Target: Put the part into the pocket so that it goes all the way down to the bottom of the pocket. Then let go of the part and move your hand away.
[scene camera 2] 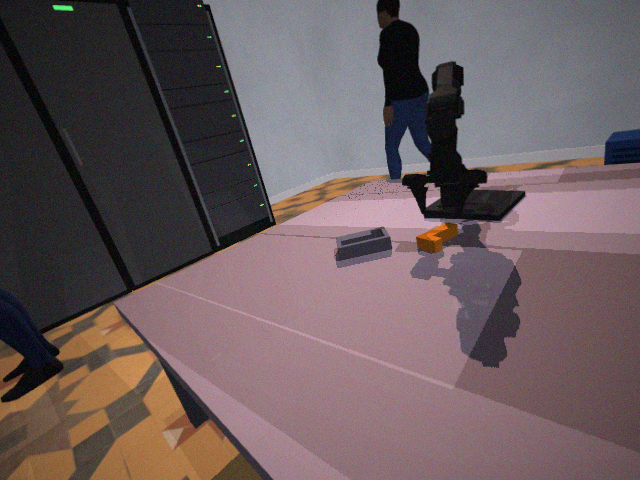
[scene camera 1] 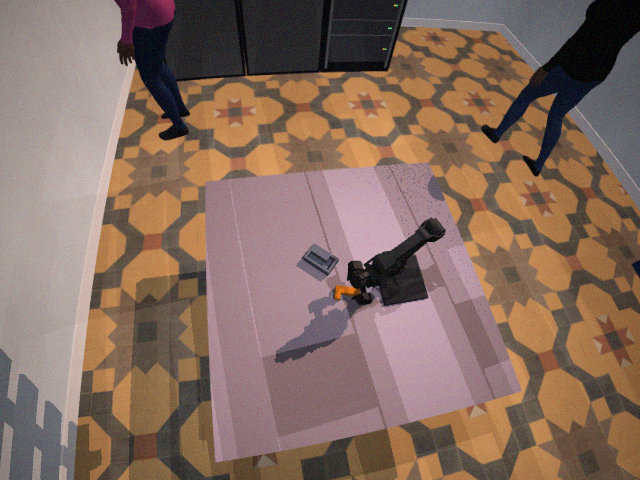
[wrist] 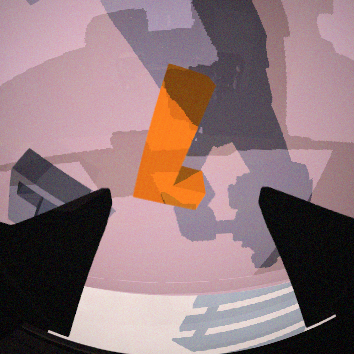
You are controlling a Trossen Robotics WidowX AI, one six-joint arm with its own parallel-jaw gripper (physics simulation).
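Places are measured from the arm's base along level axes (x ahead, y left, z up), in millimetres.
Pixels of known places: gripper, fingertip midpoint: (scene camera 2: pixel 440 214) (scene camera 1: pixel 350 289) (wrist: pixel 186 195); arm's base, link origin: (scene camera 2: pixel 450 203).
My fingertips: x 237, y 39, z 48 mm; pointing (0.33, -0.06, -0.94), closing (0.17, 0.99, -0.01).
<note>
Ahead of a thing's pixels: the offset from my fingertips to its top centre. Level surfaces: height alone.
The orange L-shaped part @[5 mm ahead, 0 mm left, 42 mm down] (scene camera 1: pixel 338 293) (scene camera 2: pixel 429 242) (wrist: pixel 167 135) lies flat on the table, outside the pocket. In the wrist view its long arm points away and its short foot is at the near end, toward the right. The grey block @[55 mm ahead, 198 mm right, 36 mm down] (scene camera 1: pixel 313 264) (scene camera 2: pixel 364 251) (wrist: pixel 45 172) with the recessed pocket stands apart from the part, at the left in the wrist view, partly hidden by a finger. My gripper (scene camera 1: pixel 358 287) (scene camera 2: pixel 443 209) (wrist: pixel 186 195) is open and empty, above the table close to the part. In scene camera 1 it covers one end of the part.
The pinkish table @[72 mm down] (scene camera 1: pixel 258 222) (scene camera 2: pixel 289 299) carries the arm's black base plate (scene camera 1: pixel 405 289) (scene camera 2: pixel 496 204) behind the gripper. The arm's shadow falls across the table near the part. Dark cabinets (scene camera 1: pixel 281 36) (scene camera 2: pixel 87 129) and two people stand beyond the table.
</note>
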